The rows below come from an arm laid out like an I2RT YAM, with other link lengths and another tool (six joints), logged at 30 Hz.
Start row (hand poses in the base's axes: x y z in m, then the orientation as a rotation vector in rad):
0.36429, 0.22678, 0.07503, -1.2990, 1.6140, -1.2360
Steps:
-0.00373, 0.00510, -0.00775, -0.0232, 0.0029, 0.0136
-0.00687, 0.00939, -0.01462, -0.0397, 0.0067, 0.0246
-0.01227, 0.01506, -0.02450, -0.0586, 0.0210, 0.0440
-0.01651, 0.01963, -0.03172, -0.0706, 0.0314, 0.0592
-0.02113, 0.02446, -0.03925, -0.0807, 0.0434, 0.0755
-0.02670, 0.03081, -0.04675, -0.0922, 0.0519, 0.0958
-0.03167, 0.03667, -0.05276, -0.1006, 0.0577, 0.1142
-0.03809, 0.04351, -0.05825, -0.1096, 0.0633, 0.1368
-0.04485, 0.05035, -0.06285, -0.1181, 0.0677, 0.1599
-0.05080, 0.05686, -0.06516, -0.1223, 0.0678, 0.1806
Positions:
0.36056, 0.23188, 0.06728, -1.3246, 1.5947, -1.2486
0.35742, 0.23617, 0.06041, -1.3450, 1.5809, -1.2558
0.35202, 0.24184, 0.05053, -1.3808, 1.5660, -1.2551
0.34778, 0.24641, 0.04331, -1.4064, 1.5548, -1.2522
0.34316, 0.25124, 0.03578, -1.4328, 1.5444, -1.2458
0.33759, 0.25759, 0.02828, -1.4596, 1.5274, -1.2398
0.33262, 0.26345, 0.02227, -1.4808, 1.5114, -1.2332
0.32620, 0.27029, 0.01678, -1.5047, 1.4913, -1.2245
0.31944, 0.27713, 0.01218, -1.5273, 1.4699, -1.2154
0.31349, 0.28364, 0.00987, -1.5421, 1.4498, -1.2059

